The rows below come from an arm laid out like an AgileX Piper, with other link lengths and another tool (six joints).
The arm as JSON. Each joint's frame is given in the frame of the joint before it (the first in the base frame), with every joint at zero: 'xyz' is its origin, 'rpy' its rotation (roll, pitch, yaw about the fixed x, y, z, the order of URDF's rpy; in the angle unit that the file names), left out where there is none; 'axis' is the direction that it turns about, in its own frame. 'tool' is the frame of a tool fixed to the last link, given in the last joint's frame.
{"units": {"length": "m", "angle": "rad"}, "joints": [
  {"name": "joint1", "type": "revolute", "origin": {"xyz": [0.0, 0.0, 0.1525]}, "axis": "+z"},
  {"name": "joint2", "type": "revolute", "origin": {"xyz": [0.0, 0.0, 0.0]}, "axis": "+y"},
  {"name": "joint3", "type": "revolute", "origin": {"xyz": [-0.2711, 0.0, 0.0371]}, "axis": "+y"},
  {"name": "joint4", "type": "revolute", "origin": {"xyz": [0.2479, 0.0, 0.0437]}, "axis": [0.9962, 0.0, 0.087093]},
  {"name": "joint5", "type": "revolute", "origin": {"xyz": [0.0, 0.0, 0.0]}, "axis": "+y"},
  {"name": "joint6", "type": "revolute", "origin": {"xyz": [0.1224, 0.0, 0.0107]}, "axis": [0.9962, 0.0, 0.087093]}
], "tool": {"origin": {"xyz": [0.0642, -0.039, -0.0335], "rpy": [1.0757, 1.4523, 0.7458]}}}
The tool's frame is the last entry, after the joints.
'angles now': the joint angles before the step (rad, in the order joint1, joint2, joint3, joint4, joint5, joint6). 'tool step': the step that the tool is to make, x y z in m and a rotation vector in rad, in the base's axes. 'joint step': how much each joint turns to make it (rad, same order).
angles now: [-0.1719, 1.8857, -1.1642, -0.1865, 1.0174, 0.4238]
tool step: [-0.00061, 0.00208, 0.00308, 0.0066, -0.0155, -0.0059]
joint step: [0.0000, -0.0182, 0.0075, 0.0109, -0.0036, 0.0000]
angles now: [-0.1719, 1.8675, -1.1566, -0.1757, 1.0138, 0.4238]
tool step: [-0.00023, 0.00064, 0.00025, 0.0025, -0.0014, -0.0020]
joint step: [0.0000, -0.0021, 0.0012, 0.0033, 0.0000, 0.0000]
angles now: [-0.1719, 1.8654, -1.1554, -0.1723, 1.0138, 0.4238]
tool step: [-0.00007, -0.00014, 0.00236, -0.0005, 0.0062, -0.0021]
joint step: [0.0000, 0.0000, -0.0088, -0.0001, 0.0151, 0.0000]
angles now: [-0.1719, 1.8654, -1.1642, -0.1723, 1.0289, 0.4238]
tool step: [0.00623, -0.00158, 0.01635, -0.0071, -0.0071, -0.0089]
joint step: [-0.0001, -0.0111, -0.0578, 0.0000, 0.0617, 0.0000]
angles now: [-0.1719, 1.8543, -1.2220, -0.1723, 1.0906, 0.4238]
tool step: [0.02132, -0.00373, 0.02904, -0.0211, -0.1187, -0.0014]
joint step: [0.0000, -0.0482, -0.0805, 0.0002, 0.0083, 0.0000]
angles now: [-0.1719, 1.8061, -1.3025, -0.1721, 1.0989, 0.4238]
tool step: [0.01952, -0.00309, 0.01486, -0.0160, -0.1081, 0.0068]
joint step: [0.0000, -0.0213, -0.0455, 0.0000, -0.0431, 0.0000]
